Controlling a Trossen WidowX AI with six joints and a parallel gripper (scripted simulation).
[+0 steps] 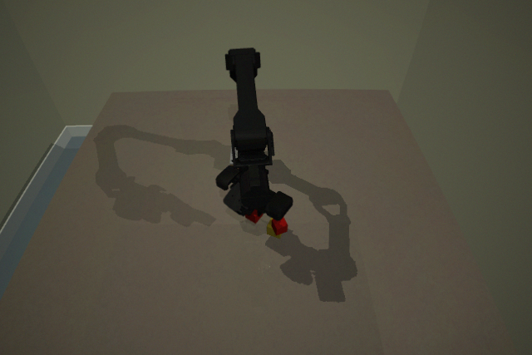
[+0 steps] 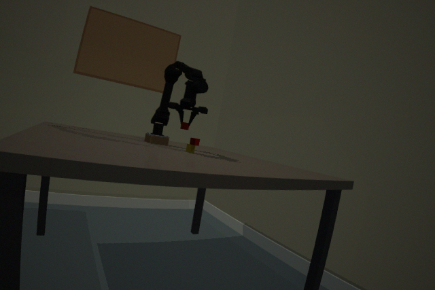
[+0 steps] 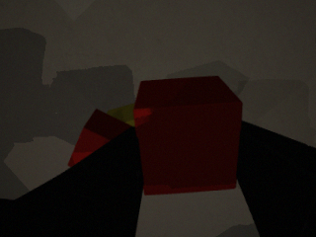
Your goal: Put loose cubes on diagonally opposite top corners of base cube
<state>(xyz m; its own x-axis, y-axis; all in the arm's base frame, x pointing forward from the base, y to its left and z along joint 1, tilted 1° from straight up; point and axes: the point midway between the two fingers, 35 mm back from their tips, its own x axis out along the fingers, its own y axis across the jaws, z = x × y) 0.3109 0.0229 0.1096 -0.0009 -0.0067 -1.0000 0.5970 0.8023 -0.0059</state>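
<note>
Now: the yellow base cube 10 cm below my gripper tip, 6 cm to the left of it and 2 cm behind it.
</note>
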